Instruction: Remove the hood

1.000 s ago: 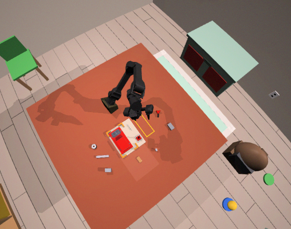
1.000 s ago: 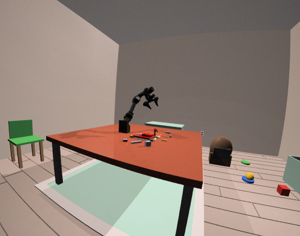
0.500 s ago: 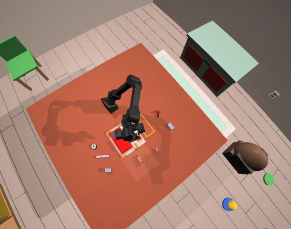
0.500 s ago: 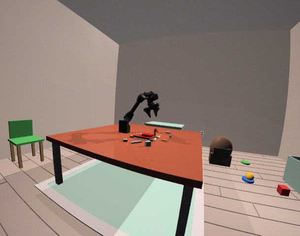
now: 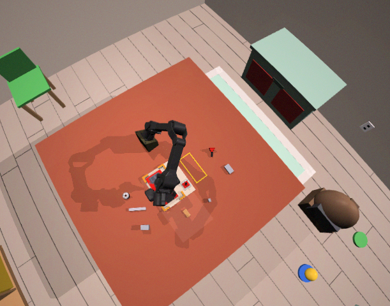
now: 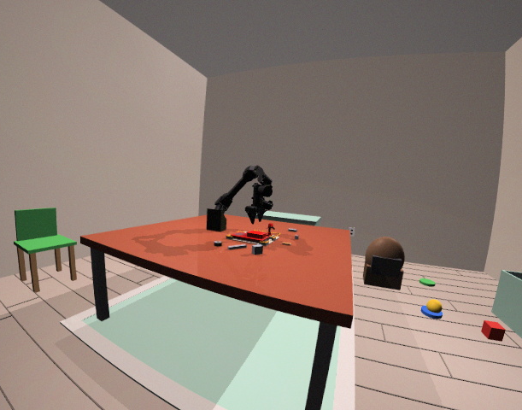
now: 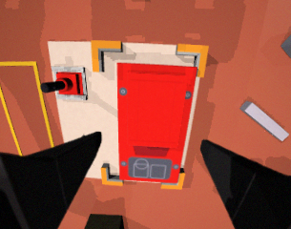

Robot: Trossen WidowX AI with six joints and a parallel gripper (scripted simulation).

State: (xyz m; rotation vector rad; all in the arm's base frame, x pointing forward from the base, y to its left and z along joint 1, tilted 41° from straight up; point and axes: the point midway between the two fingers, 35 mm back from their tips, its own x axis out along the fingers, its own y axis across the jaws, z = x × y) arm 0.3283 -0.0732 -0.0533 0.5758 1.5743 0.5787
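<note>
Right now my gripper tip is 10 mm short of the red hood and 60 mm above it. Round my gripper tip: white wheel: 120 mm behind, 210 mm to the right, 90 mm below; beige base plate: 20 mm behind, 30 mm to the left, 90 mm below.
</note>
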